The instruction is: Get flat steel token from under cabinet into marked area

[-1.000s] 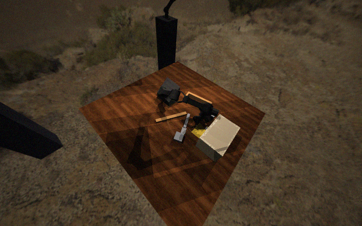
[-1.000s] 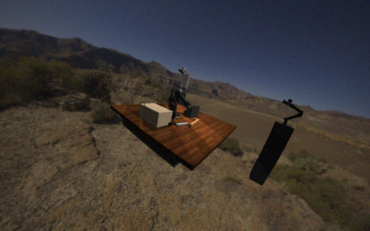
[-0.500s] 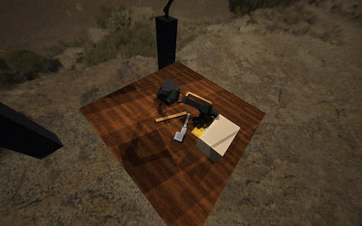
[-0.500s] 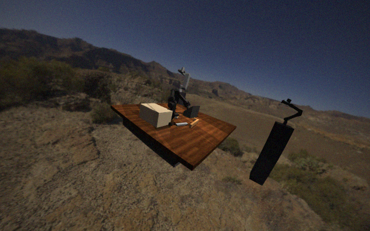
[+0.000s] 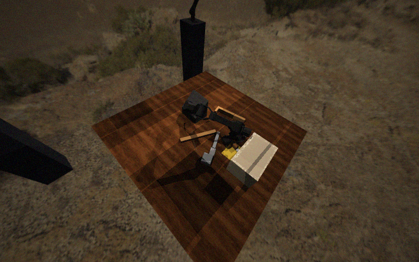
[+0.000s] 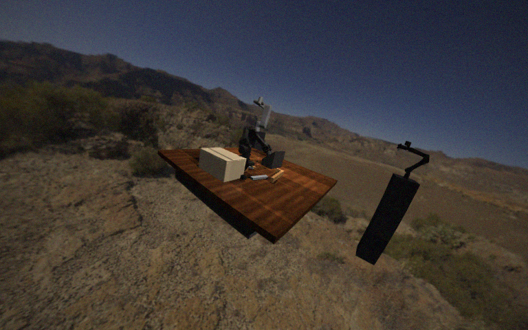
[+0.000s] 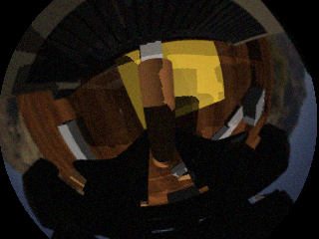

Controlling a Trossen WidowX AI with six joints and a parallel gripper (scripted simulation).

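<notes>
The grey scraper is 7 cm behind my gripper tip and 12 cm to the right of it. Round my gripper tip: steel token: 21 cm ahead, 8 cm to the right; grey block: 3 cm behind, 25 cm to the right, 1 cm above; grey bar: 1 cm behind, 17 cm to the left.
</notes>
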